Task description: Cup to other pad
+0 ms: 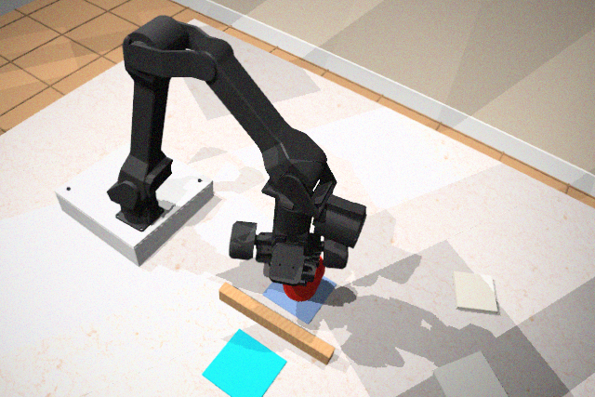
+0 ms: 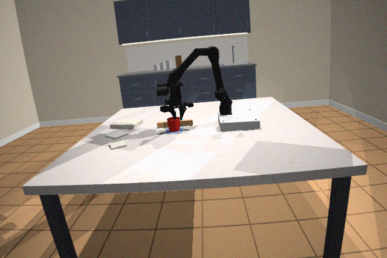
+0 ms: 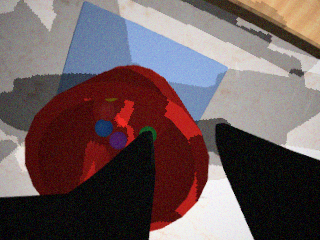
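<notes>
Right now the red cup is 30 mm ahead of my gripper tip, 10 mm to the left of it and 10 mm below it. Also, from my gripper tip: green marble 40 mm below, 20 mm to the left, 10 mm ahead; purple marble 40 mm below, 30 mm to the left, 30 mm ahead; blue marble 40 mm below, 40 mm ahead, 30 mm to the left.
</notes>
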